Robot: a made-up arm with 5 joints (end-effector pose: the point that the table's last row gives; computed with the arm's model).
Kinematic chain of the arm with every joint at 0, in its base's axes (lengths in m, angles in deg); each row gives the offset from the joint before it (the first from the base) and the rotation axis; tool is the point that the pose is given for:
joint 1: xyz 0 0 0.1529 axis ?
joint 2: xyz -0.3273 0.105 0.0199 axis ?
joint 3: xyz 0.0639 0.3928 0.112 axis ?
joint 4: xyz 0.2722 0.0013 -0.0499 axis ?
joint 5: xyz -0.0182 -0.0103 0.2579 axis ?
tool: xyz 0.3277 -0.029 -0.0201
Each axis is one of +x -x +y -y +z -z.
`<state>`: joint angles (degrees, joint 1 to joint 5).
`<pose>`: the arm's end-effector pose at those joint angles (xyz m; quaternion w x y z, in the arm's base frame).
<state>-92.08 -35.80 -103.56 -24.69 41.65</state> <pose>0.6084 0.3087 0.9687 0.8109 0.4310 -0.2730 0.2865</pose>
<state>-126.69 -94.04 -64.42 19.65 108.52</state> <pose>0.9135 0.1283 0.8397 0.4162 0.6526 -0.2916 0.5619</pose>
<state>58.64 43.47 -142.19 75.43 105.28</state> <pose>-0.2979 0.5539 0.5935 0.4457 -0.4963 -0.2626 -0.6973</pose>
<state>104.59 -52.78 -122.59 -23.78 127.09</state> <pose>0.1752 0.2656 -0.7195 0.6987 0.6408 0.3124 0.0602</pose>
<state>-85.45 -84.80 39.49 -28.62 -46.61</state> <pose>-0.1619 0.5439 0.4732 0.4179 0.0000 0.8580 0.2987</pose>
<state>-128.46 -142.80 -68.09 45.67 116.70</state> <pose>0.7651 -0.3870 0.7633 0.3784 0.5683 -0.5394 0.4928</pose>
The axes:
joint 1: -y
joint 2: -z
joint 3: +y
joint 4: -x
joint 5: +z

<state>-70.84 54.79 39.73 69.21 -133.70</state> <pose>0.3791 0.2286 0.0293 0.1817 -0.9366 -0.0223 -0.2987</pose>
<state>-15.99 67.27 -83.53 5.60 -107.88</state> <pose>-0.1948 0.2729 0.5014 0.0876 0.0911 -0.6305 -0.7658</pose>
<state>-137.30 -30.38 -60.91 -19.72 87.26</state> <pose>0.8493 0.6139 0.2165 0.6075 0.6793 0.1549 0.3815</pose>
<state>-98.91 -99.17 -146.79 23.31 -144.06</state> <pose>0.0162 0.0105 0.7981 0.2164 -0.3221 -0.4283 0.8161</pose>
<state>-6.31 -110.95 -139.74 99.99 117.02</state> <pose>-0.8801 0.0952 0.7610 0.5987 -0.2675 -0.5567 0.5100</pose>
